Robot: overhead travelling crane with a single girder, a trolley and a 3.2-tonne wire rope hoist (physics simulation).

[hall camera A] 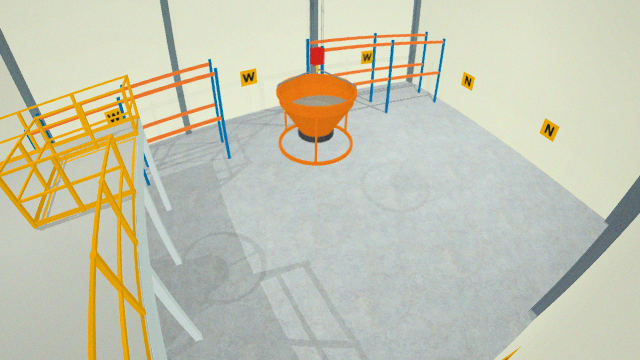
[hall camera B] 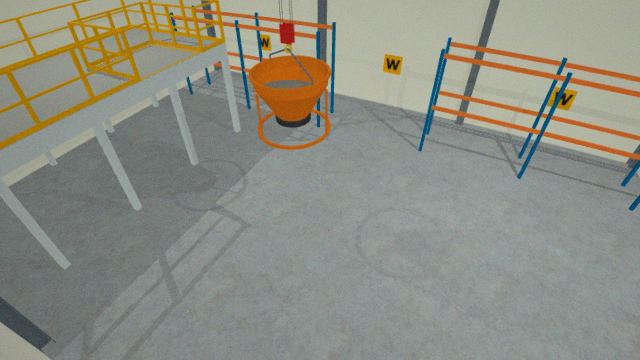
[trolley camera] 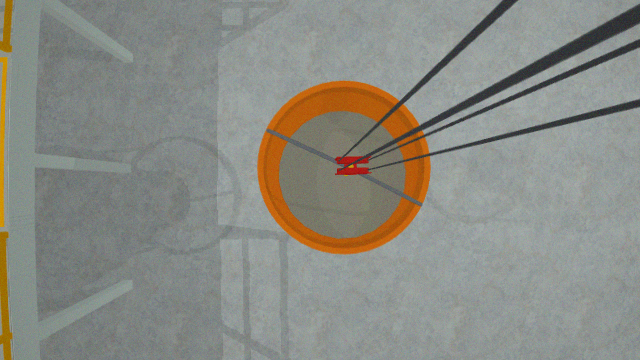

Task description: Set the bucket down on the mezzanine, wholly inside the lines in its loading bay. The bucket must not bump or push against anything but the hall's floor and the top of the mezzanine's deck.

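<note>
The orange bucket (hall camera A: 316,117) (hall camera B: 290,104) (trolley camera: 345,99), filled with grey material, hangs upright in the air above the floor. My hook (hall camera A: 317,69) (hall camera B: 288,49) (trolley camera: 351,166), under the red hook block (hall camera A: 317,56) (hall camera B: 287,33), holds it by its grey bail. The mezzanine (hall camera A: 145,240) (hall camera B: 120,101) (trolley camera: 24,200) stands on pale legs, at the left in each view. In the trolley view a wide gap separates its edge from the bucket. The loading bay's lines cannot be made out.
Yellow railings (hall camera A: 120,290) (hall camera B: 85,87) (trolley camera: 4,280) line the mezzanine's edge, with a yellow gate frame (hall camera B: 131,60) among them. Blue and orange racks (hall camera A: 219,120) (hall camera B: 334,65) stand along the W wall, behind the bucket in both hall views. A further rack (hall camera B: 427,120) stands at the right.
</note>
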